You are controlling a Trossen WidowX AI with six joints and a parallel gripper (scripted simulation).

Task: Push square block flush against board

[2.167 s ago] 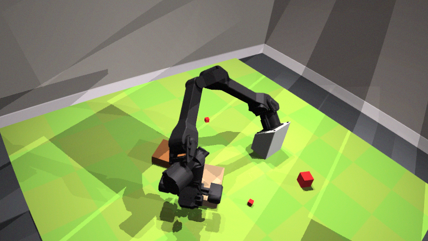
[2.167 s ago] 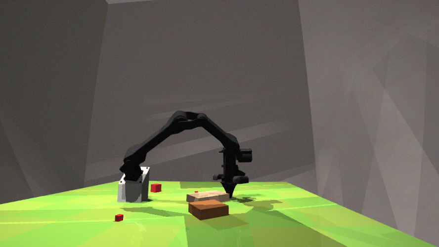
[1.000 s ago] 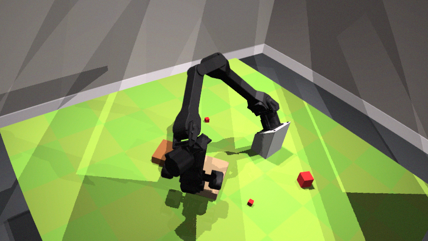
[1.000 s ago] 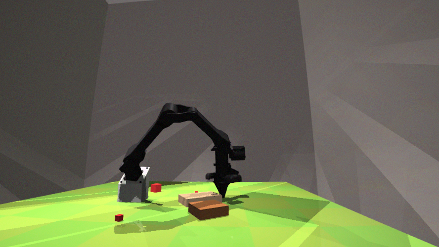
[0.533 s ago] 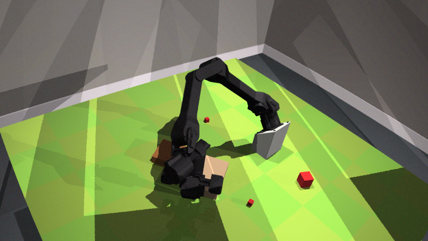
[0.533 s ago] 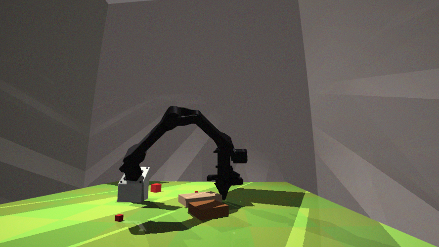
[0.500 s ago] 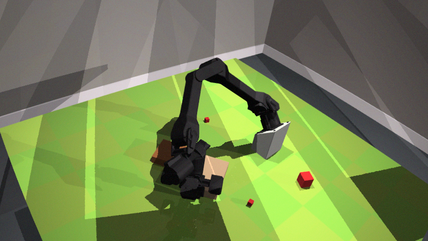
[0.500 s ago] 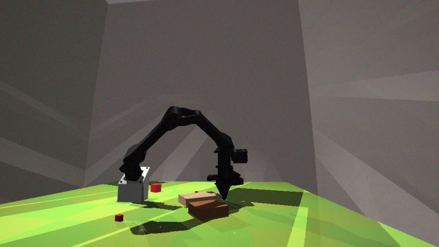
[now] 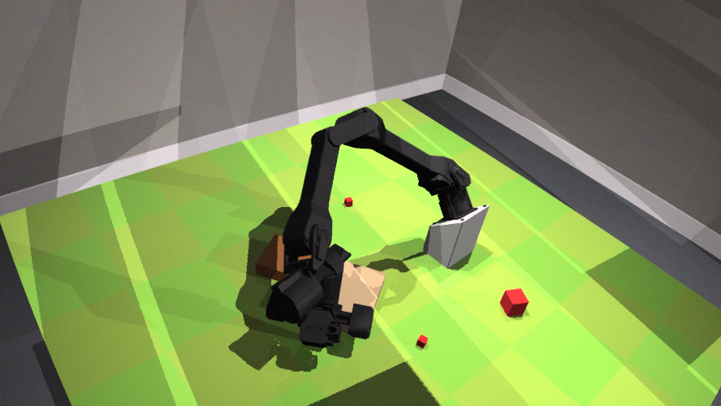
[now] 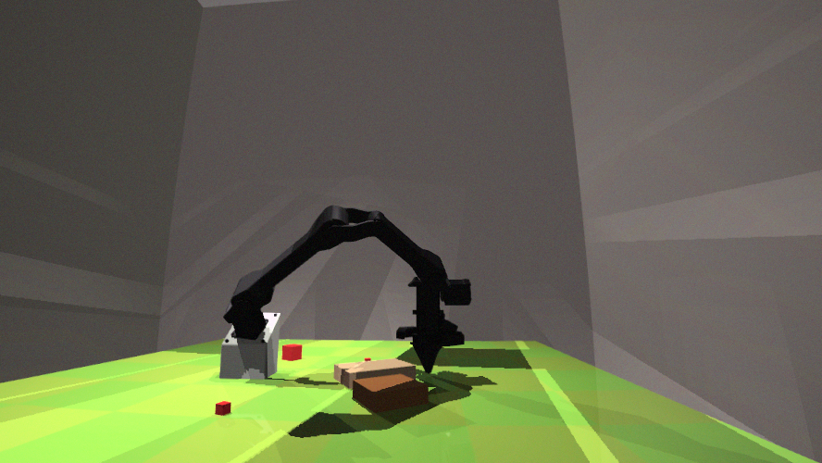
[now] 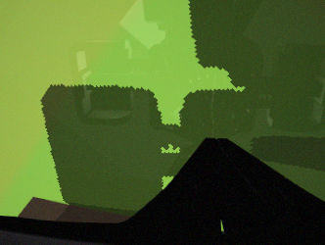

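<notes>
Right now my gripper tip is 12 cm past the tan board, 5 cm to the left of it and 1 cm below it. The rest, counted from my gripper tip: larger red cube: 41 cm behind, 15 cm to the left, 2 cm above; then square block: 20 cm to the right, 5 cm behind, 1 cm above.
</notes>
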